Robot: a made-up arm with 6 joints.
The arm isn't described. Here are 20 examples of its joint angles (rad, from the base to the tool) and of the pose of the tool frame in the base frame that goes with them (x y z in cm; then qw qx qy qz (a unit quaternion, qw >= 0)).
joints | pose
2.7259 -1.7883 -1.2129 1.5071 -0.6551 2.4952 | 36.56 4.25 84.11 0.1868 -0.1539 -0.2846 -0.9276
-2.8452 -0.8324 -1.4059 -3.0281 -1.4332 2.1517 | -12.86 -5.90 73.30 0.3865 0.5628 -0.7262 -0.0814
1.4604 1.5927 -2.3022 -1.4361 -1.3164 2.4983 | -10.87 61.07 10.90 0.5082 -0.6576 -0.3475 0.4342
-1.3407 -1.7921 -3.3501 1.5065 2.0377 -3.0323 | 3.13 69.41 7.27 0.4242 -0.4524 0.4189 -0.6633
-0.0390 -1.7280 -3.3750 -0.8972 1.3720 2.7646 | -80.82 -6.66 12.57 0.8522 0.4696 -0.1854 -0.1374
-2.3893 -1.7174 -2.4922 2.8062 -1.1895 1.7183 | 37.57 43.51 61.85 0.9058 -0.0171 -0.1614 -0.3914
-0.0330 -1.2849 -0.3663 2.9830 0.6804 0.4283 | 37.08 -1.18 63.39 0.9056 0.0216 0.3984 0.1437
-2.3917 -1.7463 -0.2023 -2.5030 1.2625 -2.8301 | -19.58 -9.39 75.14 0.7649 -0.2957 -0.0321 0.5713
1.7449 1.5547 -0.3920 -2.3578 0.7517 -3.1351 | 5.66 -25.32 -3.89 0.3448 0.7519 0.5491 0.1190
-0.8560 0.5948 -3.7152 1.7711 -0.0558 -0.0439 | -0.67 -18.26 113.36 0.4215 0.0218 0.0231 -0.9063
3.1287 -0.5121 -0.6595 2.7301 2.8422 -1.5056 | -30.54 -5.95 71.71 0.5009 0.3967 0.1801 0.7479
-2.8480 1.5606 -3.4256 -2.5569 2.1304 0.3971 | -63.50 -8.13 68.79 0.2592 -0.4107 -0.2648 -0.8331
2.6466 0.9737 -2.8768 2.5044 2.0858 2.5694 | -58.91 18.90 85.63 0.7599 0.2966 0.4022 -0.4157
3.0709 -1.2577 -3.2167 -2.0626 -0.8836 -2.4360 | 65.61 -21.69 58.57 0.7231 0.4978 0.0029 0.4789
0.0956 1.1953 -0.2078 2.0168 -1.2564 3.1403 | -0.92 -16.52 19.00 0.1073 0.3411 0.5456 -0.7580
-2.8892 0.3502 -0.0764 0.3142 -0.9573 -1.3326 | -30.27 -1.66 11.01 0.2374 0.5730 -0.7443 -0.2477
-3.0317 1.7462 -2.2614 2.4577 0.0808 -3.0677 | -56.88 0.48 -25.01 0.2821 0.3436 -0.8945 -0.0466
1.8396 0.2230 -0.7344 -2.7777 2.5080 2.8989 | -7.80 53.21 41.04 0.5970 -0.1149 -0.0023 -0.7940
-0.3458 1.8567 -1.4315 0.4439 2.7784 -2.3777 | 8.18 4.59 -5.15 0.9960 -0.0559 0.0702 0.0035
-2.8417 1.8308 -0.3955 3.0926 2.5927 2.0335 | 7.57 1.41 -8.74 0.5114 0.5337 -0.6448 -0.1946
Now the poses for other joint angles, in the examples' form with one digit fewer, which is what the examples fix.
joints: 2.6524 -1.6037 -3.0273 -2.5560 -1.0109 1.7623
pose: 55.0 -41.3 49.5 0.626 0.150 0.323 -0.694
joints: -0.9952 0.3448 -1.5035 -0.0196 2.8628 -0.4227
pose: 22.1 -34.6 41.4 0.483 -0.630 0.190 0.577
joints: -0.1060 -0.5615 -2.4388 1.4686 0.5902 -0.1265
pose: -11.3 -0.2 124.8 0.568 -0.264 -0.152 -0.764
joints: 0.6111 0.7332 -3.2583 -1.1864 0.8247 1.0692
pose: 43.4 26.9 108.4 0.093 -0.520 0.181 -0.830
